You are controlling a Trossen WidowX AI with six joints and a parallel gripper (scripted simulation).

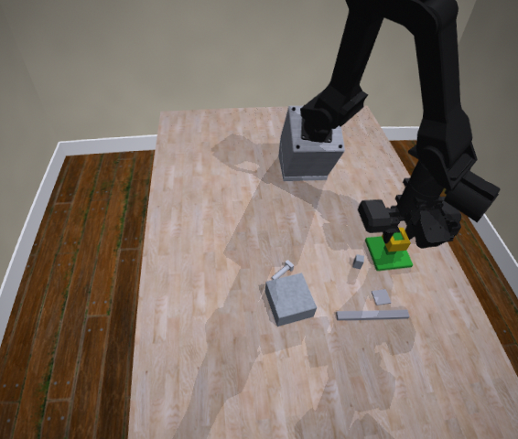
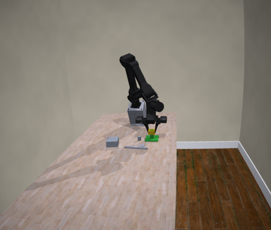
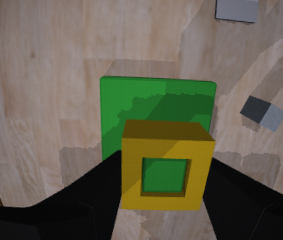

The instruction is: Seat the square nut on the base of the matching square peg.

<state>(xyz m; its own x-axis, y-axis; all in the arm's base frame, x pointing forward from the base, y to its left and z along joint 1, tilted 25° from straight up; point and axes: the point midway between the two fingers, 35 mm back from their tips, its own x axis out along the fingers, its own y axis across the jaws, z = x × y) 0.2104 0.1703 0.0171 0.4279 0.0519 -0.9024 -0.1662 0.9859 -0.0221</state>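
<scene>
Right now my hand is 70 mm to the left of the grey cube, 70 mm above it and 40 mm short of it. Round my hand: flat grey square: 110 mm ahead, 80 mm below, 30 mm to the right; then bolt: 220 mm to the right, 70 mm below, 60 mm ahead; then long grey bar: 150 mm ahead, 70 mm below, 50 mm to the right.
</scene>
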